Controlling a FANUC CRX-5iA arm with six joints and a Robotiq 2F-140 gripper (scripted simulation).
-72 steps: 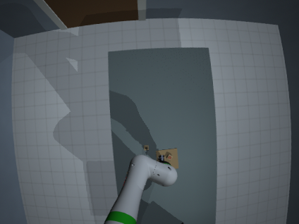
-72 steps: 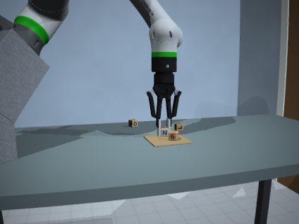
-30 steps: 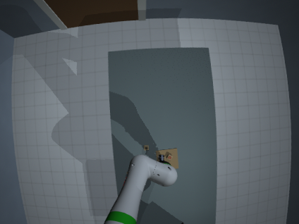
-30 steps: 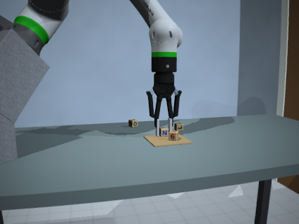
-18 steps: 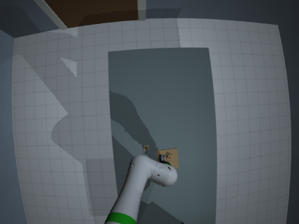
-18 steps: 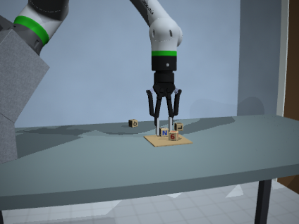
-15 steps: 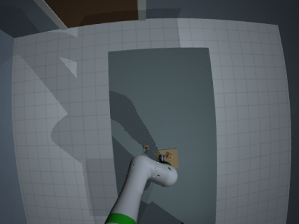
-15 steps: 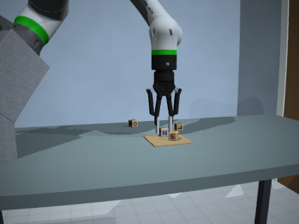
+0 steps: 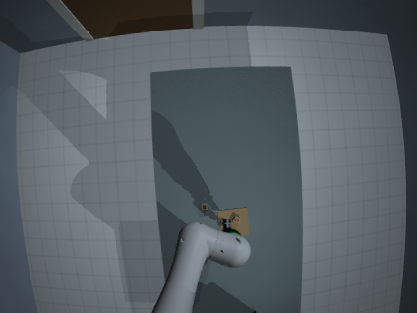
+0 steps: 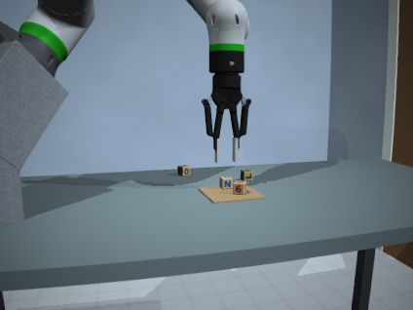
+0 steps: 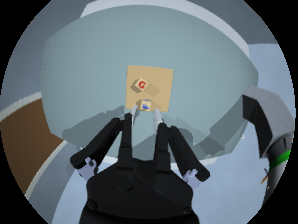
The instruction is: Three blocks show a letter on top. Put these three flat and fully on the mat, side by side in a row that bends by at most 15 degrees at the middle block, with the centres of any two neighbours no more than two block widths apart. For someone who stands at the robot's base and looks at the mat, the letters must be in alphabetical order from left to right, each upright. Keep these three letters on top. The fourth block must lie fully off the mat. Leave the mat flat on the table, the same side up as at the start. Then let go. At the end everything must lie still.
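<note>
The tan mat is 50 mm to the right of my hand and 110 mm below it.
</note>
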